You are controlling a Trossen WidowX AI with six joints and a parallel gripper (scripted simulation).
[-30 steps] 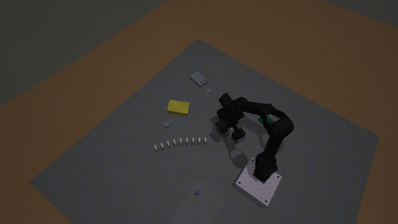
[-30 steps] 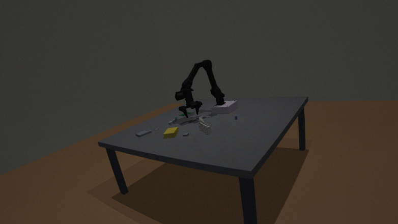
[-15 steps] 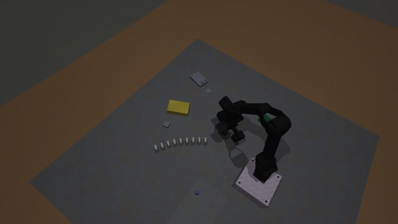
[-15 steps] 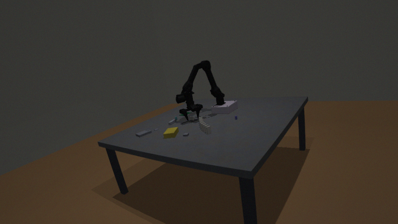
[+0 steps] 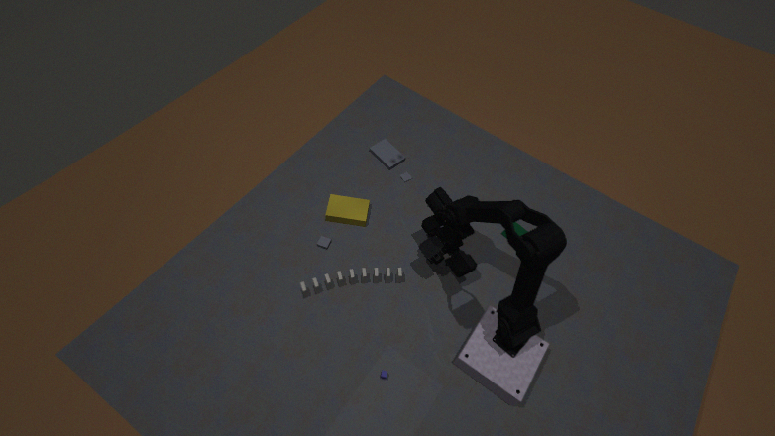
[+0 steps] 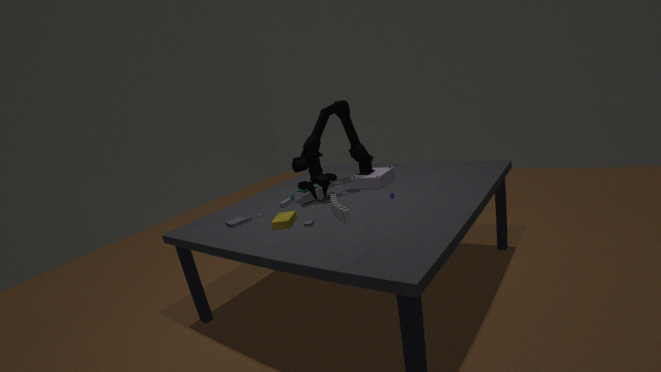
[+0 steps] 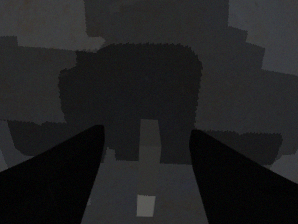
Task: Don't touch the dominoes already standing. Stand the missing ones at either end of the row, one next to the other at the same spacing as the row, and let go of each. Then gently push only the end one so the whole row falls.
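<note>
Right now the grey bar is 130 mm to the right of my gripper tip, 110 mm ahead of it and 10 mm above it. From my gripper tip the other things lie so: green card 230 mm to the right, 130 mm behind; then small grey square 270 mm ahead, 150 mm to the right; then teal cube 180 mm to the right, 30 mm ahead, 10 mm above.
</note>
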